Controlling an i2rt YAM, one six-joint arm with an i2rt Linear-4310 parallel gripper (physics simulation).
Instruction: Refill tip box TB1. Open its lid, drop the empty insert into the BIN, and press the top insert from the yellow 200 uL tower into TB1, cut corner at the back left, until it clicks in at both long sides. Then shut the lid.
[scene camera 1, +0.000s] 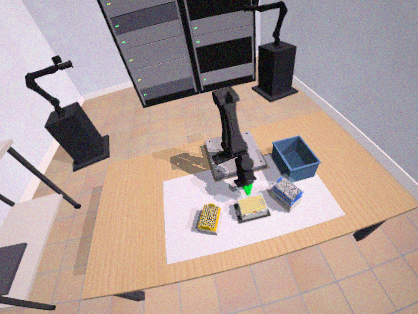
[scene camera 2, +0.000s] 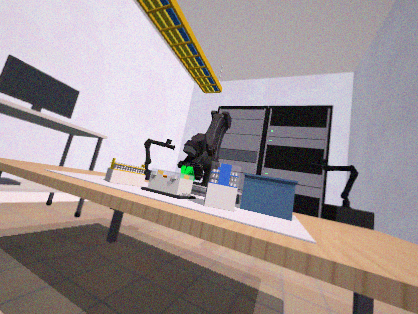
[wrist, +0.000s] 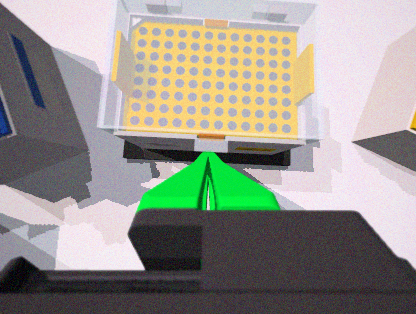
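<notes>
Tip box TB1 stands in a dark base. Its clear lid is down over the box. A yellow insert with rows of grey holes shows through the lid, with a pale cut corner at the upper left in the wrist view. The yellow tower stands to one side of TB1, and part of it shows at the right edge of the wrist view. The blue BIN stands near the robot's base. My gripper is shut and empty, its green tips close to TB1's latch side.
A blue-topped tower stands between TB1 and the BIN. A white mat lies under the boxes on the wooden table. The metal base plate is behind TB1.
</notes>
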